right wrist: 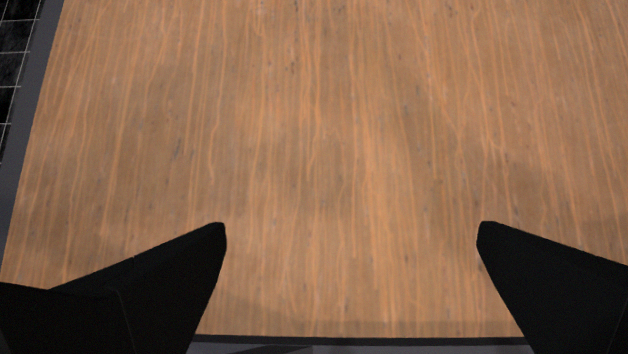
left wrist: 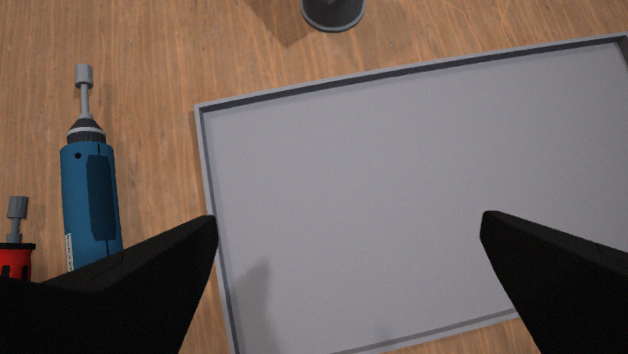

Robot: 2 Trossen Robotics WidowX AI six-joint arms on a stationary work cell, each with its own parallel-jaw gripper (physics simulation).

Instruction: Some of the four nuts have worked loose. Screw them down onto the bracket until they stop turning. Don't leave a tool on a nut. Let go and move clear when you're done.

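Frame: origin at the left arm's base, x ahead, y left, z up, level; metres.
Seen in the pictures: left gripper, between the fingertips: [left wrist: 349, 226]; right gripper, between the fingertips: [right wrist: 350, 234].
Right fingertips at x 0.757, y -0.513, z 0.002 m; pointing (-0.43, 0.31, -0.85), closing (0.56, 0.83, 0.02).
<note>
Offsets run from my right fingertips to a thing's middle. Level surfaces: height alone.
A blue power driver {0.283 m back, 0.590 m left, 0.098 m down} [left wrist: 90, 200] with a grey socket tip lies on the table at the left of the left wrist view. Part of a red tool {0.266 m back, 0.673 m left, 0.103 m down} [left wrist: 15, 262] with a grey socket tip shows at that view's left edge. My left gripper [left wrist: 349, 226] is open and empty above the grey tray, to the right of the blue driver. My right gripper [right wrist: 350, 234] is open and empty above the wooden table. The bracket and its nuts do not show in either view; the lower part of a dark round stand [left wrist: 332, 15] shows at the top of the left wrist view.
The shallow grey tray {0.489 m back, 0.364 m left, 0.110 m down} [left wrist: 375, 165] with a low rim fills much of the left wrist view. The wooden table {0.118 m down} [right wrist: 350, 150] has a dark edge along the left and bottom of the right wrist view. Dark tiled floor [right wrist: 12, 65] shows beyond its left edge.
</note>
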